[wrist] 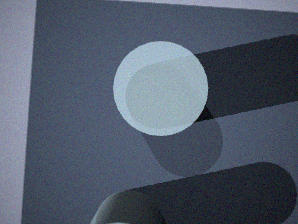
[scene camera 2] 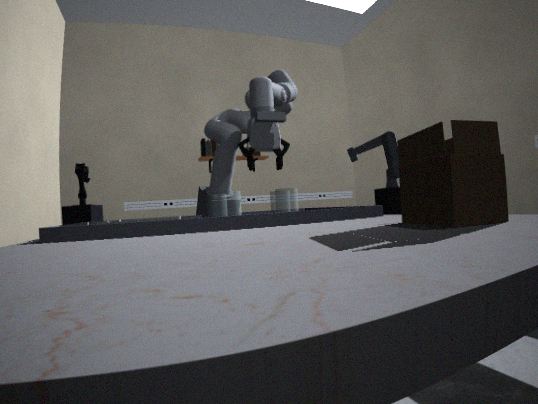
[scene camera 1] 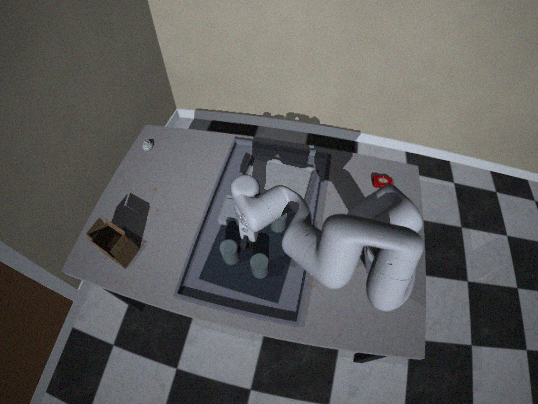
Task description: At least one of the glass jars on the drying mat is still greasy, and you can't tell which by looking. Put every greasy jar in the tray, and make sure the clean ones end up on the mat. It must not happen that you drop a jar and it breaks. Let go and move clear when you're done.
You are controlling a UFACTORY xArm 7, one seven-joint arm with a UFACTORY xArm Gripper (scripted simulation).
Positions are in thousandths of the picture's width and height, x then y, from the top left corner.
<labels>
cardboard box: scene camera 2 871, 464; scene camera 1 231, 623; not seen in the wrist view (out of frame)
</labels>
